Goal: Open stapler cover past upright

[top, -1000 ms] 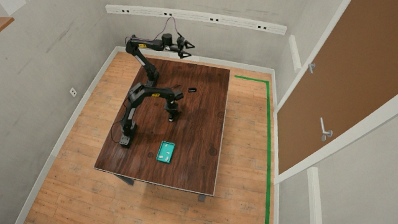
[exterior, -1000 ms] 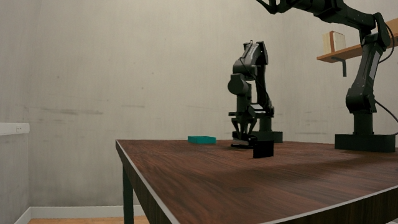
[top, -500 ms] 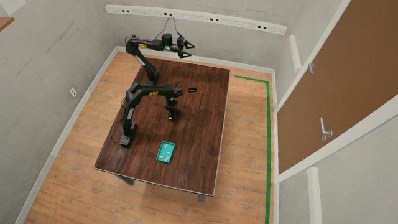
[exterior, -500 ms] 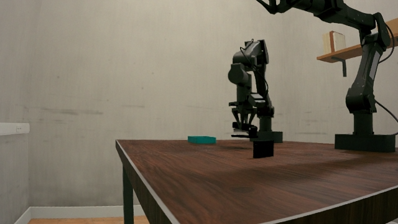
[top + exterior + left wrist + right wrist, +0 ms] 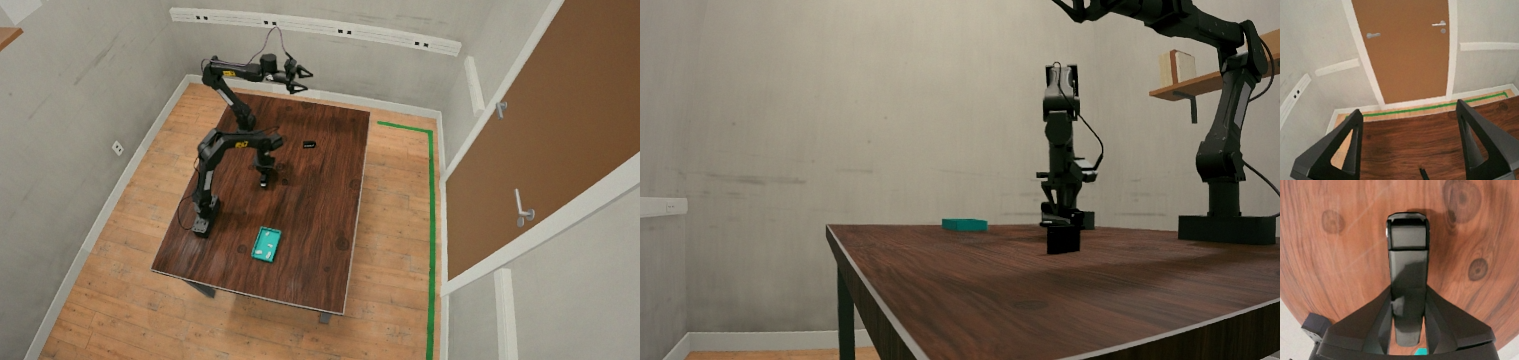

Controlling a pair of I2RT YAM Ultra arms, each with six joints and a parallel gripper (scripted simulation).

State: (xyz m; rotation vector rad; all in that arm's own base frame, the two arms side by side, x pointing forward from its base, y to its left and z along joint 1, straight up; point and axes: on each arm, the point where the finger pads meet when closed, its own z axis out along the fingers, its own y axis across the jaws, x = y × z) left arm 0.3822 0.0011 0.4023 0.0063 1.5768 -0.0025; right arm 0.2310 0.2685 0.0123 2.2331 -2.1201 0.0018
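My right hand is 1 cm above the black stapler. The rest, counted from my right hand: teal tray 11 cm ahead, 35 cm to the right, 5 cm below; then black box 18 cm ahead, 25 cm to the left, 4 cm below.
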